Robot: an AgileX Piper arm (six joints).
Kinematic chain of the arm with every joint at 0, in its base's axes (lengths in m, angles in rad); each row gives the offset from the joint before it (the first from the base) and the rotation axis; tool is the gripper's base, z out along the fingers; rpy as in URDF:
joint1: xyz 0 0 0.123 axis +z
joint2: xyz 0 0 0 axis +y
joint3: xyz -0.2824 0 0.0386 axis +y
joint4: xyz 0.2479 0 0.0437 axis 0.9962 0 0.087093
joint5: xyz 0 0 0 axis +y
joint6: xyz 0.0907 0 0.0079 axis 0.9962 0 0.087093
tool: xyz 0 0 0 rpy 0 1.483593 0
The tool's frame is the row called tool.
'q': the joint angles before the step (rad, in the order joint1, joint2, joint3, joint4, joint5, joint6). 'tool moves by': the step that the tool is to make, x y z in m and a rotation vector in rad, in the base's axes. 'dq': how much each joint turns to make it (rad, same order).
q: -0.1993 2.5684 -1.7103 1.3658 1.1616 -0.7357
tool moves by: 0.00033 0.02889 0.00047 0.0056 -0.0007 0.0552
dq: 0.0607 0.0000 0.0000 0.0078 0.0000 0.0003
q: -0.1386 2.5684 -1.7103 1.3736 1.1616 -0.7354
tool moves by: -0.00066 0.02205 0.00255 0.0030 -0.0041 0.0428
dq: 0.0465 -0.0049 0.0000 0.0045 0.0000 0.0013
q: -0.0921 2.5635 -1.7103 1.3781 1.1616 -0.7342
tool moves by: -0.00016 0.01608 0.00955 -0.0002 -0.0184 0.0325
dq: 0.0341 -0.0202 0.0000 0.0012 0.0000 0.0020
